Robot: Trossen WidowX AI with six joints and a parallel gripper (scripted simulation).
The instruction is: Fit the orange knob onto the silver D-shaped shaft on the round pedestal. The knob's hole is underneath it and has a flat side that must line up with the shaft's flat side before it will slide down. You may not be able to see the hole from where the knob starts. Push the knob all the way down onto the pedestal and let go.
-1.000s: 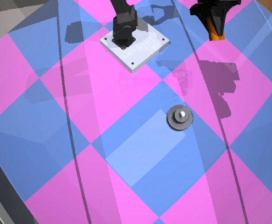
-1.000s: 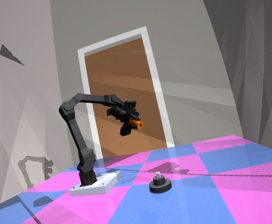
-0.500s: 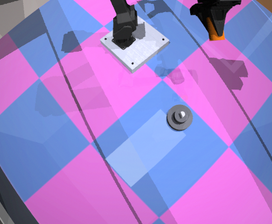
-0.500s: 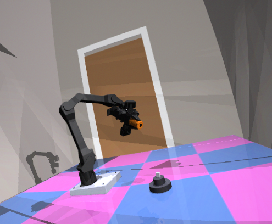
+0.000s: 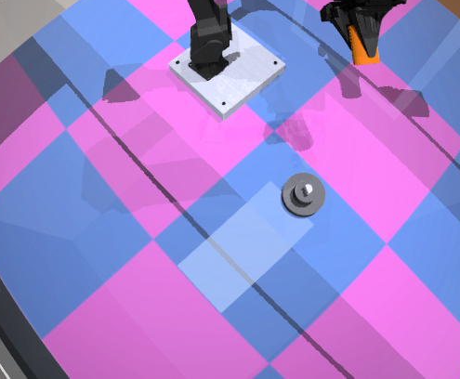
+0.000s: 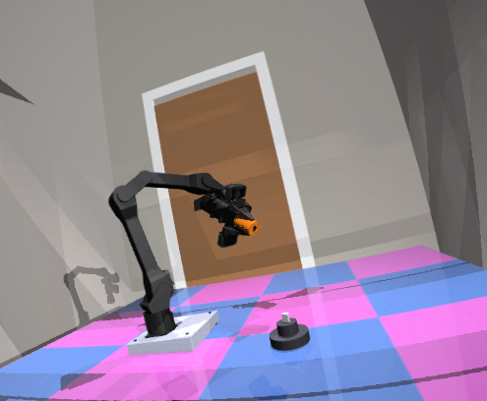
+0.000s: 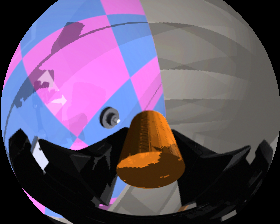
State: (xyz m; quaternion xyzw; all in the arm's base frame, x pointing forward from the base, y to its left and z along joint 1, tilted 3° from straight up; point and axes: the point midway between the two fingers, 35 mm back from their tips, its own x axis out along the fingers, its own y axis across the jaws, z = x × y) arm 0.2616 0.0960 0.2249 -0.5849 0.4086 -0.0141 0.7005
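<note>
Right now my gripper tip is 2 cm past the orange knob, 2 cm to the right of it and 2 cm below it. From my gripper tip the other things lie so: pedestal with D-shaped shaft 6 cm ahead, 16 cm to the right, 22 cm below.
</note>
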